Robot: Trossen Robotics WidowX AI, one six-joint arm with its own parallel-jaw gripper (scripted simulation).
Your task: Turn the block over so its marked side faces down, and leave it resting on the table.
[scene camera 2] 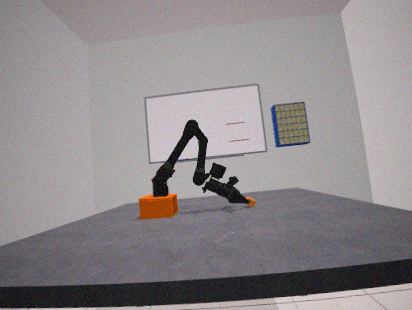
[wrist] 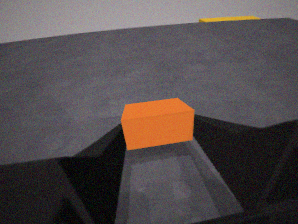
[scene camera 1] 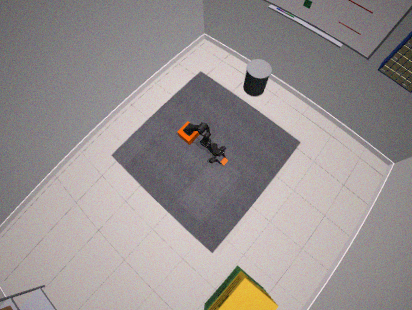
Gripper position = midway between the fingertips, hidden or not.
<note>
I see my gripper (wrist: 156,122) and a block (wrist: 153,123).
</note>
